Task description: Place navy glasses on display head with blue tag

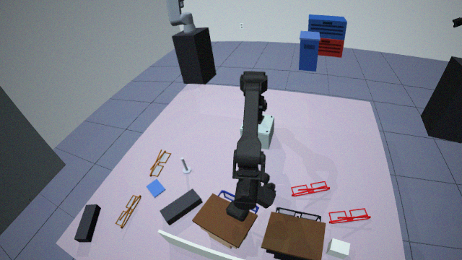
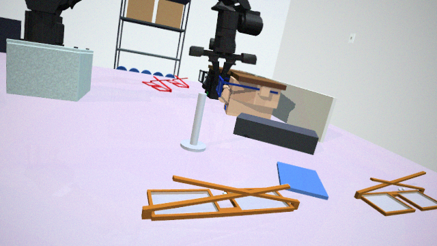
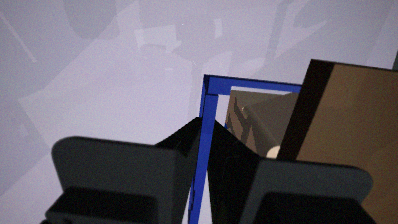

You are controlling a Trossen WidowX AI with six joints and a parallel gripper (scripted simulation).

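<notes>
Right now my gripper tip is 6 cm short of the display head, 4 cm to the left of it and 1 cm above it. Round my gripper tip: white panel: 19 cm ahead, 7 cm to the left, 1 cm below; white cube: 3 cm ahead, 33 cm to the left, 4 cm below; white post: 9 cm behind, 35 cm to the right, 4 cm below.
</notes>
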